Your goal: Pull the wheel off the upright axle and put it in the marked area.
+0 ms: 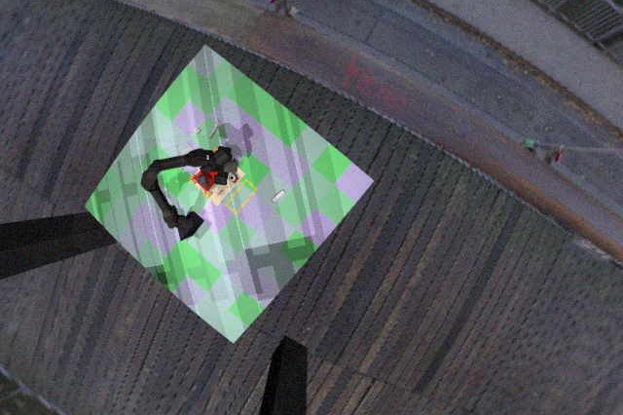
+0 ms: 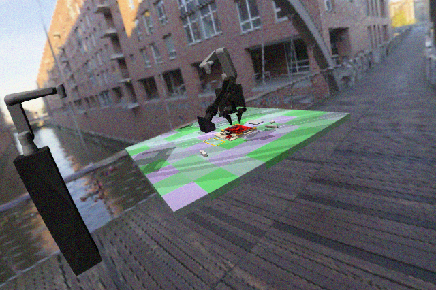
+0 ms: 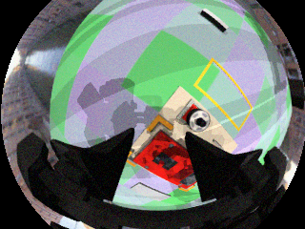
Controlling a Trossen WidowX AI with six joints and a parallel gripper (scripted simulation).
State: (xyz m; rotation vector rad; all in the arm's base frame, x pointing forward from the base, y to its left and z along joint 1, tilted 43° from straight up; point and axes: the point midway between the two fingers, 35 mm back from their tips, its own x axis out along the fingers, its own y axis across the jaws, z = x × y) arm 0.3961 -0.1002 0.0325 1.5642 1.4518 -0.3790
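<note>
My gripper tip is now 60 mm past the dark round wheel, 30 mm to the left of it and 60 mm above it. The rest, counted from my gripper tip: white bar: 10 mm behind, 290 mm to the right, 80 mm below.
</note>
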